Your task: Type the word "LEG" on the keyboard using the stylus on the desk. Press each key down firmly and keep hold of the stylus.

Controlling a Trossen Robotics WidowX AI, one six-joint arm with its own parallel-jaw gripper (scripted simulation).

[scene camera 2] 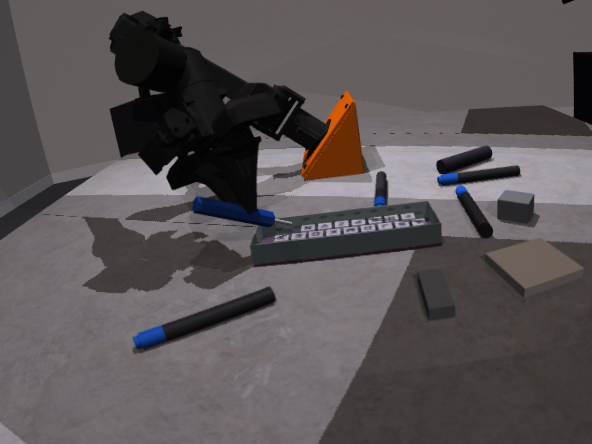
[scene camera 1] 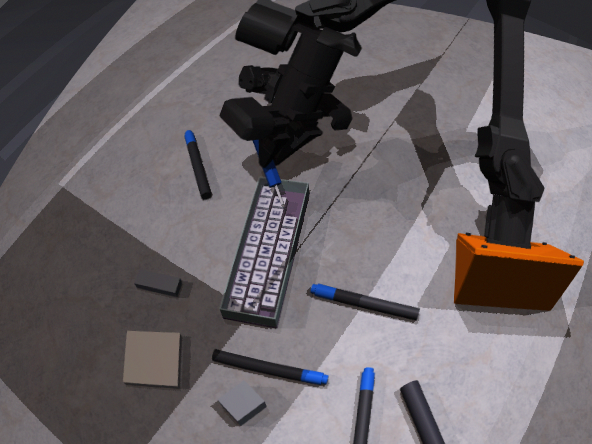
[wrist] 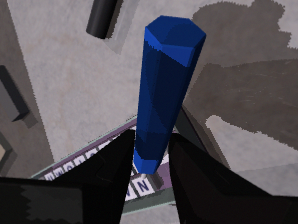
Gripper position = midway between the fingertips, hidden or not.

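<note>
My gripper (scene camera 2: 247, 215) is in sight, and I can see the gripper (scene camera 1: 268, 164) and again the gripper (wrist: 152, 139). There is a stylus (scene camera 2: 210, 207) here too, the same stylus (wrist: 172, 45) that my wrist view shows. I also see a tan pad (scene camera 2: 533, 266), and with it the view of the pad (scene camera 1: 152, 359).
</note>
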